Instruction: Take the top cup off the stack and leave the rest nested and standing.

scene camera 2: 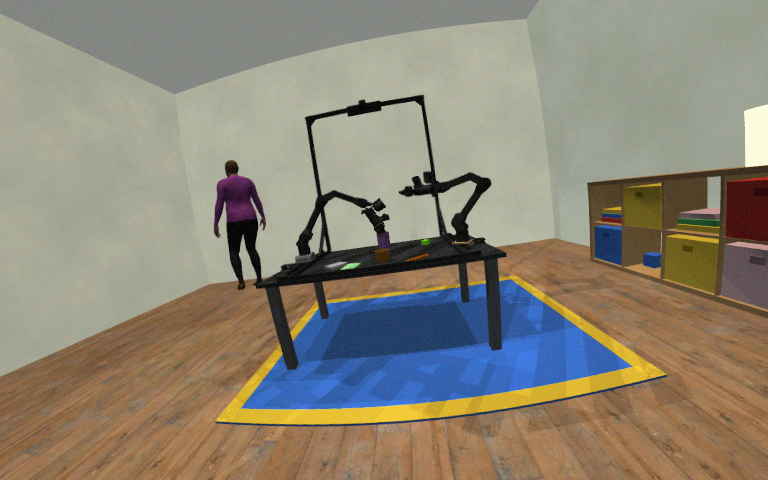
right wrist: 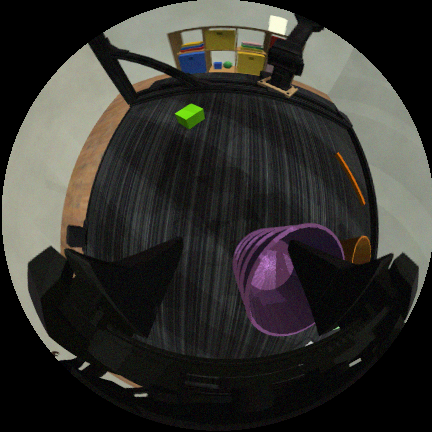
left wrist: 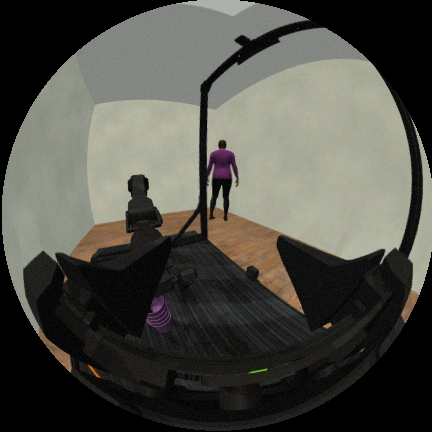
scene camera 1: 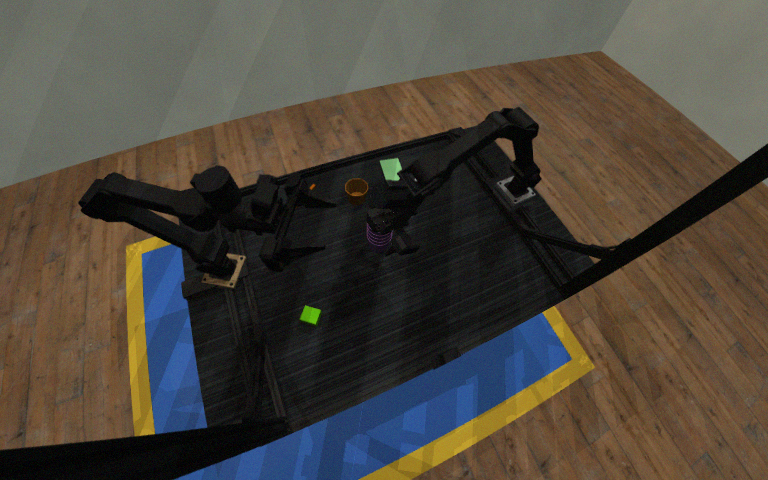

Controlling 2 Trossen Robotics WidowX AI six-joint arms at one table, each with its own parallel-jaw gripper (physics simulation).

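Places are measured from the left arm's base along level axes (x ahead, y left, z up), in centimetres.
Where they show: left gripper, between the fingertips: (scene camera 2: 402, 192) (left wrist: 224, 241) (scene camera 1: 331, 225); right gripper, between the fingertips: (right wrist: 237, 244) (left wrist: 169, 310) (scene camera 1: 378, 241); left arm's base, origin of its link: (scene camera 2: 463, 240) (right wrist: 278, 83) (scene camera 1: 223, 268); right arm's base, origin of its link: (scene camera 2: 304, 254) (scene camera 1: 516, 188).
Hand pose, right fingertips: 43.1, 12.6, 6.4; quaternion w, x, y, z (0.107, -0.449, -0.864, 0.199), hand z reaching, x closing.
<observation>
Each offset is from my right fingertips to the centre of the thing, as dx, dy, dz.
The stack of nested purple cups {-0.6, +4.1, -0.9} (scene camera 1: 379, 236) (scene camera 2: 383, 241) (left wrist: 160, 316) (right wrist: 272, 312) stands upright on the table, with several rims close together below the top one. My right gripper (scene camera 1: 391, 232) (scene camera 2: 380, 228) (right wrist: 237, 244) is open and empty at the top of the stack. In the right wrist view one finger overlaps the top cup's mouth and the other is beyond the stack's opposite side; whether the first finger is inside or above the mouth is unclear. My left gripper (scene camera 1: 329, 225) (scene camera 2: 403, 191) (left wrist: 224, 241) is open and empty, raised above the table and apart from the stack.
An orange cup {-10.4, +20.5, -6.2} (scene camera 1: 356, 191) (scene camera 2: 382, 255) (right wrist: 361, 250) stands close to the stack. A green block {-15.1, -21.3, -7.9} (scene camera 1: 310, 315) (scene camera 2: 425, 241) (right wrist: 190, 116), a thin orange stick {-28.4, +16.8, -8.8} (scene camera 2: 416, 257) (right wrist: 351, 178), a pale green piece {+0.6, +34.6, -8.8} (scene camera 1: 390, 168) (scene camera 2: 350, 266) and a whitish piece {+12.7, +33.5, -8.6} (scene camera 2: 335, 264) lie on the table.
</observation>
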